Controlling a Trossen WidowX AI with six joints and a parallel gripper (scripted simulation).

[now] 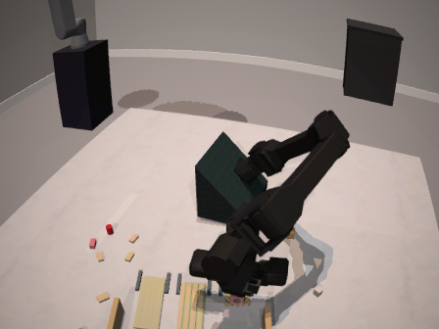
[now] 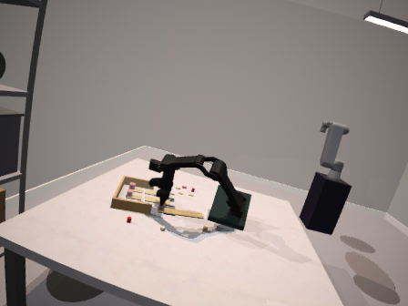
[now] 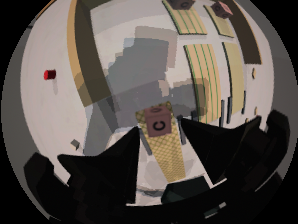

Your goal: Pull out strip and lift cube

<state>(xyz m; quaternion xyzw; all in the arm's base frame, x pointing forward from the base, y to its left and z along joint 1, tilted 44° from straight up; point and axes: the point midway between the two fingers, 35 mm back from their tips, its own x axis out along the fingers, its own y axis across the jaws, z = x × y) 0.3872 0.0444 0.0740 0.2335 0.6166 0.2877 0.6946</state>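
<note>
Right now my gripper tip is 100 mm past the tan woven strip, 30 mm to the left of it and 30 mm above it. From my gripper tip the other things lie so: pink block 50 mm behind, 400 mm to the right, 30 mm below; tan block 50 mm behind, 290 mm to the right, 30 mm below.
</note>
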